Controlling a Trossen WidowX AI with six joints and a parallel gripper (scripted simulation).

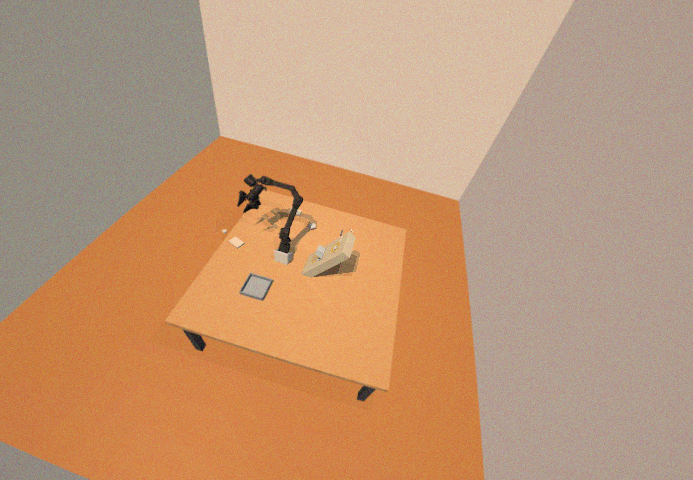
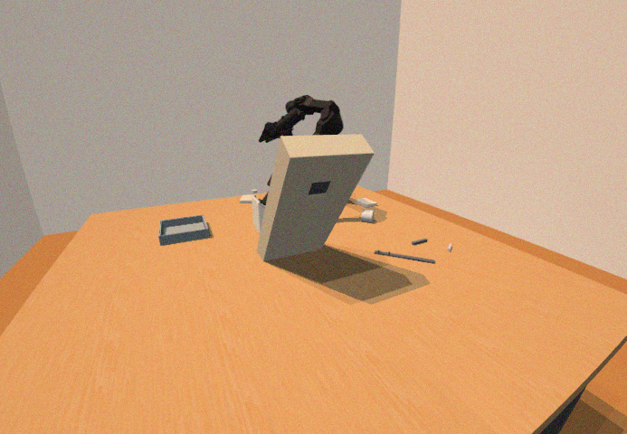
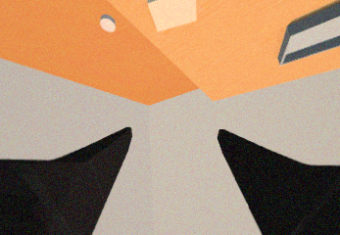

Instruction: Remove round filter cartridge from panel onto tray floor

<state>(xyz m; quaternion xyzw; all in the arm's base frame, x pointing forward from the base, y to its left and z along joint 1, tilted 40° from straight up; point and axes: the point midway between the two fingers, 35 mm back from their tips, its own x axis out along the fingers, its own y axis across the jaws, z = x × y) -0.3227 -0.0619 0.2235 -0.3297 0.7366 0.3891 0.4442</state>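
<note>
Now: the white round filter cartridge 70 cm ahead of my gripper tip, 6 cm to the right of it and 1 cm below it. The rest, counted from my gripper tip: white spool: 42 cm ahead, 29 cm to the left, 24 cm below; grey tray: 36 cm to the right, 28 cm ahead, 26 cm below; beige service panel: 65 cm ahead, 9 cm below, 6 cm to the right.
</note>
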